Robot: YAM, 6 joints.
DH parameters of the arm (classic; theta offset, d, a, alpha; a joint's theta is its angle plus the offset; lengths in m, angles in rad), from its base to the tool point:
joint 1: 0 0.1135 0.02 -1.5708
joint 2: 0 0 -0.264 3.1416
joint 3: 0.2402 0 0.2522 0
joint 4: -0.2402 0 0.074 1.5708
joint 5: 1.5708 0 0 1.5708
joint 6: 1.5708 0.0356 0 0
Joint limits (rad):
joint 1: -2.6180..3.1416
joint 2: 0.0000..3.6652
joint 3: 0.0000..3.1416
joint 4: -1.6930..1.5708
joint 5: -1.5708..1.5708
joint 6: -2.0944..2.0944
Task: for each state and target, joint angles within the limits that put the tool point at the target. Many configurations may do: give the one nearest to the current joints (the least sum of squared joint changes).
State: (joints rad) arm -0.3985 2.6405 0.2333 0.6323 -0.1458 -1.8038
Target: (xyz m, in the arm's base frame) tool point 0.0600 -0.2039 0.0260
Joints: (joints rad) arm -1.2841 1.9326 0.2348 0.8270 0.0029 -1.8038
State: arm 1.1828 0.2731 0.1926 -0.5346 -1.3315 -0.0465
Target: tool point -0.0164 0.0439 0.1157
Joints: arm 1.0944 0.2367 0.0778 -1.2059 -1.3462 -0.0465
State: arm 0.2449 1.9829 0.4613 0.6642 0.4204 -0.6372
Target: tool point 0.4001 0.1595 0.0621
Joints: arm 0.4089 2.2655 1.0713 0.7249 0.3654 -0.6372
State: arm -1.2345 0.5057 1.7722 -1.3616 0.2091 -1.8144
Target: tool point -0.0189 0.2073 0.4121
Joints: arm -1.5081 0.1599 1.7940 -1.4879 0.1656 -1.8144
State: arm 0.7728 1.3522 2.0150 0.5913 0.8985 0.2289
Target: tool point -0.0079 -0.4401 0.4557
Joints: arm 1.4821 0.3274 2.1843 0.8403 1.0644 0.2289
